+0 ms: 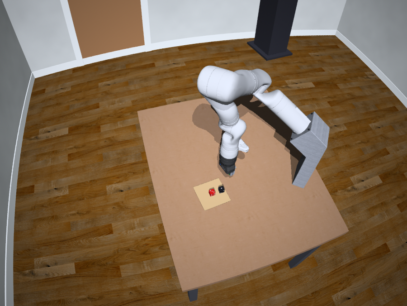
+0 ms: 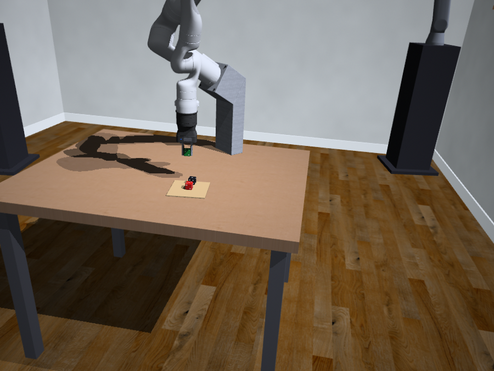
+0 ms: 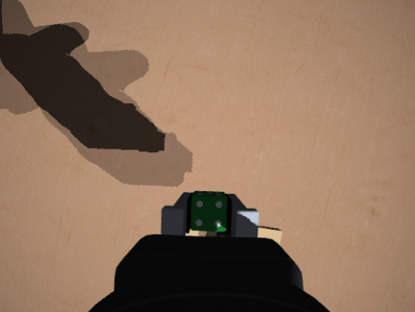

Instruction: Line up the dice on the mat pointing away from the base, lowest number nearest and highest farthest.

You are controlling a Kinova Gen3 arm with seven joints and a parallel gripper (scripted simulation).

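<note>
Now: hand 100 mm short of the red die, 100 mm above it and 20 mm to the right of it. From my hand the other things lie so: green die 10 mm below; then tan mat 120 mm below, 100 mm ahead, 20 mm to the left; then black die 100 mm below, 50 mm ahead, 30 mm to the left.
</note>
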